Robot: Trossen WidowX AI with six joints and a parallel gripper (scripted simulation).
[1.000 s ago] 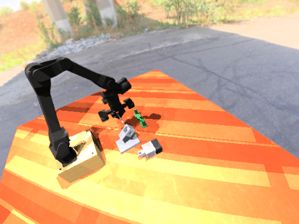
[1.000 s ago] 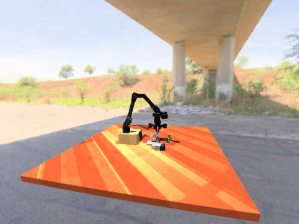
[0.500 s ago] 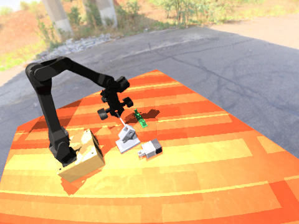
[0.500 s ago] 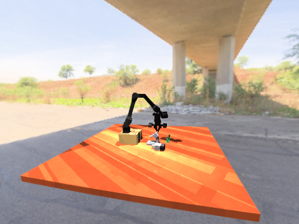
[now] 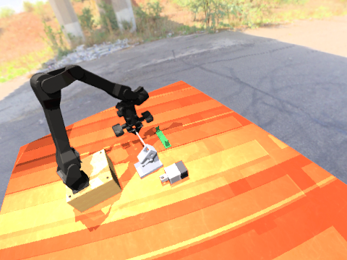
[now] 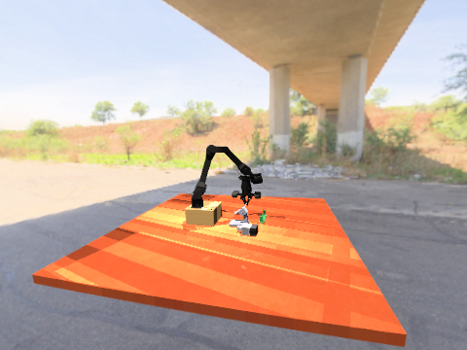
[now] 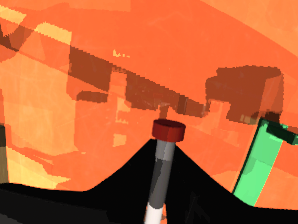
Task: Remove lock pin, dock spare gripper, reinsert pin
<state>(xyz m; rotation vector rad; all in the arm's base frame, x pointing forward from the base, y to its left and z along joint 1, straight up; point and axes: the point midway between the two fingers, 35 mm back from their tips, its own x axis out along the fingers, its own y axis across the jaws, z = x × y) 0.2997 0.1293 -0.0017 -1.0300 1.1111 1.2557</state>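
My gripper tip is now 110 mm short of the green slanted bar, 60 mm to the left of it and 40 mm above it. Also, from my gripper tip: mount (160 mm to the right, 20 mm behind, 10 mm below); then spare gripper (280 mm to the right, 40 mm below, 20 mm ahead).
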